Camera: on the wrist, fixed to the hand. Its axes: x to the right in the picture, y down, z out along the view.
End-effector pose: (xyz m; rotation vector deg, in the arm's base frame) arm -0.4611 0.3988 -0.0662 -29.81 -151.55 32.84
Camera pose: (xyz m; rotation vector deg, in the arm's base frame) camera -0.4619 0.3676 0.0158 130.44 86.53 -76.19
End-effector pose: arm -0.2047 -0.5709 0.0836 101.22 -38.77 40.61
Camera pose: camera -0.1586 -0.4981 0.0672 73.39 -126.33 101.68
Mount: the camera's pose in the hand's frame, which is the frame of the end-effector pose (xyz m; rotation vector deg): 0.0108 -0.0640 -0.0590 20.21 -9.23 90.76
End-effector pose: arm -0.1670 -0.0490 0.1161 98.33 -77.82 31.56
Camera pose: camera -0.0941 -0.0035 0.1337 -30.38 152.92 -87.68
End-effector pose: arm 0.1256 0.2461 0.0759 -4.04 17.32 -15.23
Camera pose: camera 0.1018 0.1799 0.0236 28.07 4.51 71.89
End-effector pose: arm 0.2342 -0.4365 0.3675 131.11 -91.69 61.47
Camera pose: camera 0.2641 -0.3886 0.4346 -27.07 126.17 -48.36
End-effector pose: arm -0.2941 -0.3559 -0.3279 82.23 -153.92 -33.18
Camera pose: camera -0.2371 -0.4147 -0.2965 -54.60 -170.18 -1.84
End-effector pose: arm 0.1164 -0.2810 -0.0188 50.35 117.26 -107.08
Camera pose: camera 0.0844 -0.2216 0.0372 91.82 21.58 -66.45
